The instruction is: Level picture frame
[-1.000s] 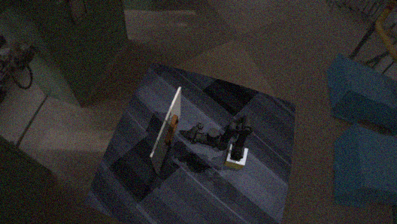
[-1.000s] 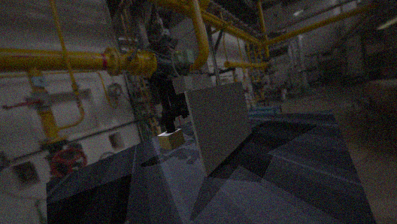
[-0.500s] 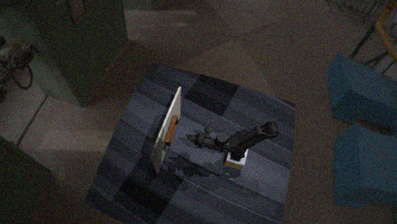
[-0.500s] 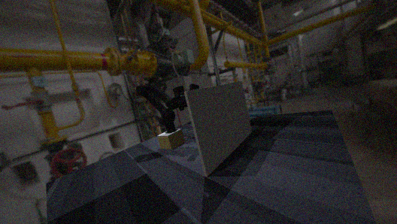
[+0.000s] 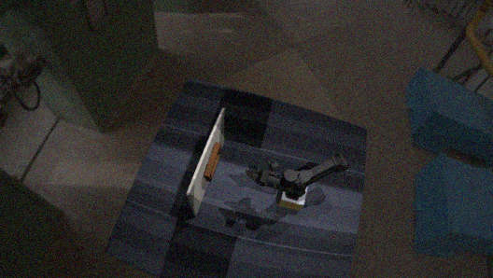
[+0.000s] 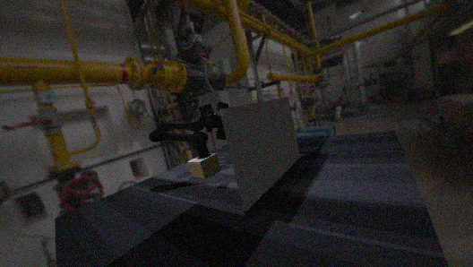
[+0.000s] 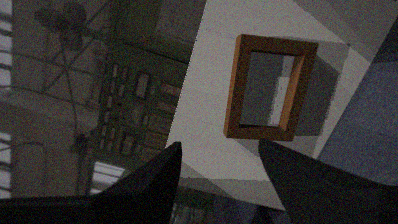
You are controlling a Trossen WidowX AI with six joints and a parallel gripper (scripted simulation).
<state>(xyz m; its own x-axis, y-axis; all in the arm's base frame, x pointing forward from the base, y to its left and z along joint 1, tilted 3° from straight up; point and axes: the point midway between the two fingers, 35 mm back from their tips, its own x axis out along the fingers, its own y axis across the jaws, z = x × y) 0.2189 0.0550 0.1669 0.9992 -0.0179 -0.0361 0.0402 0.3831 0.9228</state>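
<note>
The picture frame lies 180 mm ahead of my gripper tip, 40 mm to the right of it and 100 mm below it. Also, from my gripper tip: wall panel: 190 mm ahead, 20 mm to the right, 110 mm below.
</note>
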